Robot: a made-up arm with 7 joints.
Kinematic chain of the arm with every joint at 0, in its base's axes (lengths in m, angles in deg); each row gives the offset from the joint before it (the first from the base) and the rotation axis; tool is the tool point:
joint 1: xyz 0 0 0.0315 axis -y
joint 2: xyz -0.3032 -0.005 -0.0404 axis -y
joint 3: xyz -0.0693 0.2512 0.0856 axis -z
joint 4: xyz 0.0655 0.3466 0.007 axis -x
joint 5: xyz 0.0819 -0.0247 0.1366 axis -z
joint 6: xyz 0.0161 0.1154 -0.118 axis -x
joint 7: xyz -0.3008 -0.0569 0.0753 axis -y
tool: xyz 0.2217 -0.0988 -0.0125
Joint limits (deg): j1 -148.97..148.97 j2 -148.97..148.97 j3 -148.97..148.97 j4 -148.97..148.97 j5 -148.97..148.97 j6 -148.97..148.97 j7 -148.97..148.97
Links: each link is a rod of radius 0.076 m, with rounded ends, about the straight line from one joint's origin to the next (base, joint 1, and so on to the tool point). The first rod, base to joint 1, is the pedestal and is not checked.
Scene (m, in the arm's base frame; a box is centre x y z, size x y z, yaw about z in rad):
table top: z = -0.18
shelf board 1: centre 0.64 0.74 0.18 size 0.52 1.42 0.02 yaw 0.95
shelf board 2: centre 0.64 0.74 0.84 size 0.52 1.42 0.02 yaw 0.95
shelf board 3: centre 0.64 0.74 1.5 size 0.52 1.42 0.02 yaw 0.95
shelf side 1: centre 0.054 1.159 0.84 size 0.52 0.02 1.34 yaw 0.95
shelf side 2: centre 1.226 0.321 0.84 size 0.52 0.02 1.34 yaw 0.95
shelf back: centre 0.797 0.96 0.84 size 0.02 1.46 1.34 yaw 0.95
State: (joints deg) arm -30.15 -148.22 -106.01 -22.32 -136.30 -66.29 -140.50
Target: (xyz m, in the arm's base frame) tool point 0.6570 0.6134 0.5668
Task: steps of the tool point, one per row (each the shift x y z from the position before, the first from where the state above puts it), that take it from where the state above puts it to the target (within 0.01 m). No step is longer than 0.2 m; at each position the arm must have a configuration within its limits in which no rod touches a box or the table.
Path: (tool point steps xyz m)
1: 0.0358 0.0287 0.0576
2: 0.0538 0.0253 0.0541
3: 0.0695 0.0208 0.0482
4: 0.0841 0.0138 0.0410
5: 0.0997 0.0023 0.0326
6: 0.1183 -0.0145 0.0192
7: 0.1374 -0.0366 -0.0036
8: 0.1513 -0.0637 -0.0391

